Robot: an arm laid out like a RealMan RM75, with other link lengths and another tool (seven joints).
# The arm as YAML. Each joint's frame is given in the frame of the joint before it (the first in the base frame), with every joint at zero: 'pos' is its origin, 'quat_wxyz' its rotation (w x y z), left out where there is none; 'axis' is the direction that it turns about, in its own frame. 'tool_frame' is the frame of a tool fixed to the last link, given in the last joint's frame.
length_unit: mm
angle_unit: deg
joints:
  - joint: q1
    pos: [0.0, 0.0, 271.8]
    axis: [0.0, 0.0, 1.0]
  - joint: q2
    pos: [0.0, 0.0, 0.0]
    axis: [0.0, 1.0, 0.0]
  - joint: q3
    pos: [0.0, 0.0, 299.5]
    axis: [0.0, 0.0, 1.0]
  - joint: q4
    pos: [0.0, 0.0, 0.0]
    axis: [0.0, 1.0, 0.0]
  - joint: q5
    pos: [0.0, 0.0, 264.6]
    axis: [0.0, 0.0, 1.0]
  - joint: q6
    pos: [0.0, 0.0, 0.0]
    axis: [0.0, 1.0, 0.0]
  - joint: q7
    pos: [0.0, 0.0, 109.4]
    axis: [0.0, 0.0, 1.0]
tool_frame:
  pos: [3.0, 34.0, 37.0]
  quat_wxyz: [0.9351, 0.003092, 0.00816, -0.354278]
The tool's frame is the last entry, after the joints.
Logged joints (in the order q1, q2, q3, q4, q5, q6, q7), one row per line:
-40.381 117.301 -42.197 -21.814 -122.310 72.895 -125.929
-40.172 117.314 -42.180 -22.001 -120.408 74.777 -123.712
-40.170 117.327 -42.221 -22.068 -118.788 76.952 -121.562
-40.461 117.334 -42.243 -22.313 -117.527 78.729 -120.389
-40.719 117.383 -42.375 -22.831 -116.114 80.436 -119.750
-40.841 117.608 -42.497 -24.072 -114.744 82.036 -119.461
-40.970 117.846 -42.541 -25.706 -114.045 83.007 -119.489
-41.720 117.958 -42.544 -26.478 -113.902 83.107 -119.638
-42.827 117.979 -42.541 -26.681 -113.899 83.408 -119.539
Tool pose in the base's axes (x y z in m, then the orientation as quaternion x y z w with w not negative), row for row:
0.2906 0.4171 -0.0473 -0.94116 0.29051 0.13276 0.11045
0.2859 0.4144 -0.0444 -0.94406 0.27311 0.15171 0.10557
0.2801 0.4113 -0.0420 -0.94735 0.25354 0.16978 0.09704
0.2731 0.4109 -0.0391 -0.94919 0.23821 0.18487 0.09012
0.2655 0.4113 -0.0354 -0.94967 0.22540 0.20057 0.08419
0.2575 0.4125 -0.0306 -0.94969 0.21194 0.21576 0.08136
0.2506 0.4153 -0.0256 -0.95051 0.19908 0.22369 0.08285
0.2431 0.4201 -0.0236 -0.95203 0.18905 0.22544 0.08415
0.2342 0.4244 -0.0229 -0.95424 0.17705 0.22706 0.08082
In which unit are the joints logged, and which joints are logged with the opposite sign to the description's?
The joints are logged in degrees. Opposite sign: q1, q6, q7.
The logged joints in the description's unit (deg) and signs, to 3 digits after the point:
40.381 117.301 -42.197 -21.814 -122.310 -72.895 125.929
40.172 117.314 -42.180 -22.001 -120.408 -74.777 123.712
40.170 117.327 -42.221 -22.068 -118.788 -76.952 121.562
40.461 117.334 -42.243 -22.313 -117.527 -78.729 120.389
40.719 117.383 -42.375 -22.831 -116.114 -80.436 119.750
40.841 117.608 -42.497 -24.072 -114.744 -82.036 119.461
40.970 117.846 -42.541 -25.706 -114.045 -83.007 119.489
41.720 117.958 -42.544 -26.478 -113.902 -83.107 119.638
42.827 117.979 -42.541 -26.681 -113.899 -83.408 119.539

